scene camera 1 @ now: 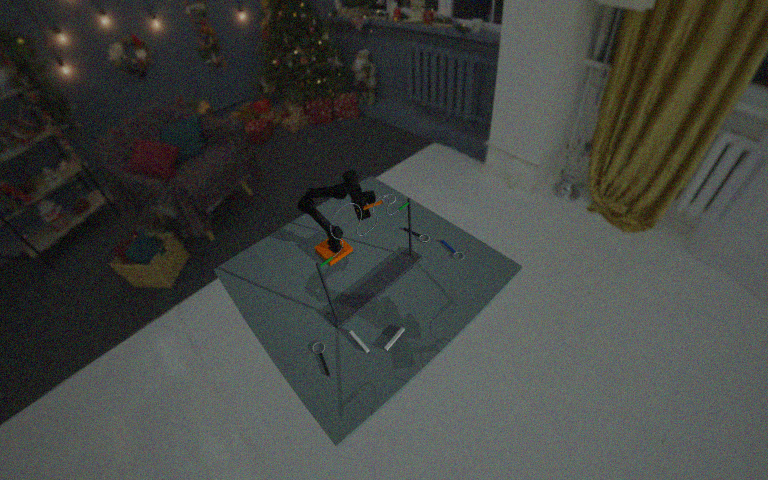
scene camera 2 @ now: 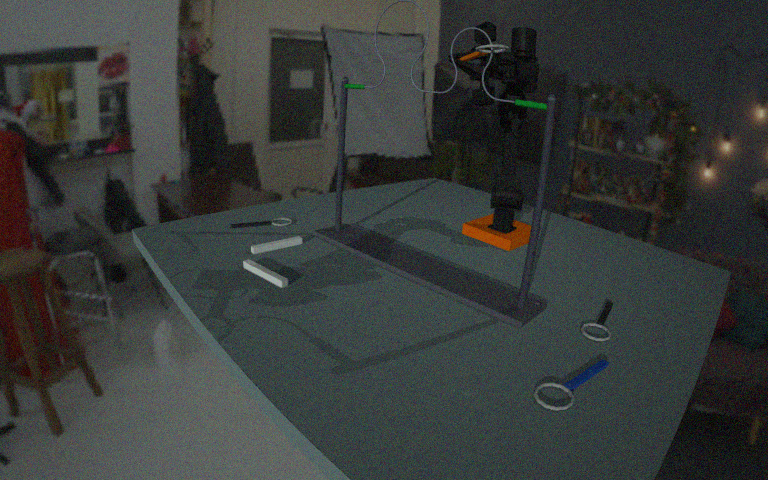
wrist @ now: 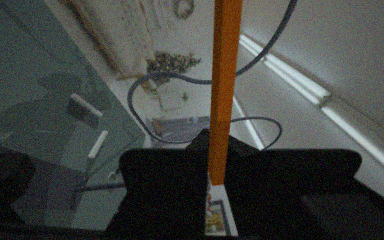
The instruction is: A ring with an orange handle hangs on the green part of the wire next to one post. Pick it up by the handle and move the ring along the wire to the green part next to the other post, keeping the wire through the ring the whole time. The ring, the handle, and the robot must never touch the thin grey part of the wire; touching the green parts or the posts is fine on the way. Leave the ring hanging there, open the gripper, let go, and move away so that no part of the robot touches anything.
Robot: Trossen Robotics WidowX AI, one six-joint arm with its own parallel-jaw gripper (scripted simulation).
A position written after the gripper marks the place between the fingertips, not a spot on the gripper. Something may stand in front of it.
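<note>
A dark base [scene camera 1: 353, 302] is visible in the scene, and so is the gripper [scene camera 2: 449, 57], which the wrist view [wrist: 210, 133] shows as well.
</note>
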